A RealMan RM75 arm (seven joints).
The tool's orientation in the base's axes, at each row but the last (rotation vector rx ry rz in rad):
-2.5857, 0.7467, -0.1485
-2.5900, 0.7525, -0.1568
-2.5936, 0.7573, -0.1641
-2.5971, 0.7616, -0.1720
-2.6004, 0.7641, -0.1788
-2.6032, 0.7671, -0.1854
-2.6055, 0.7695, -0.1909
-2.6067, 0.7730, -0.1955
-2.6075, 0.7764, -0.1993
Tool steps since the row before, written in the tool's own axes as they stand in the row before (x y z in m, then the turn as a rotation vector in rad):
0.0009, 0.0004, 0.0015, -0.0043, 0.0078, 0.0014
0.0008, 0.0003, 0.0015, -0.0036, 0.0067, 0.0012
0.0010, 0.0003, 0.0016, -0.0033, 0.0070, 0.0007
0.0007, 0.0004, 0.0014, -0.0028, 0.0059, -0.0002
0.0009, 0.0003, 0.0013, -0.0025, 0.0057, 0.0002
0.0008, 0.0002, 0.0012, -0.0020, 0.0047, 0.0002
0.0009, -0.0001, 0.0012, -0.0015, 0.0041, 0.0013
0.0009, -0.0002, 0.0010, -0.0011, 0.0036, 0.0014
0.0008, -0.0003, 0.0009, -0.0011, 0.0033, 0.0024
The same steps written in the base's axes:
0.0009, -0.0002, -0.0015, -0.0071, -0.0031, -0.0046
0.0009, -0.0001, -0.0015, -0.0060, -0.0027, -0.0040
0.0011, -0.0002, -0.0016, -0.0060, -0.0033, -0.0037
0.0007, -0.0002, -0.0014, -0.0053, -0.0030, -0.0024
0.0009, -0.0002, -0.0013, -0.0048, -0.0029, -0.0026
0.0009, -0.0002, -0.0012, -0.0039, -0.0024, -0.0022
0.0011, 0.0000, -0.0010, -0.0029, -0.0018, -0.0029
0.0011, 0.0000, -0.0008, -0.0023, -0.0016, -0.0028
0.0010, 0.0001, -0.0007, -0.0019, -0.0011, -0.0036

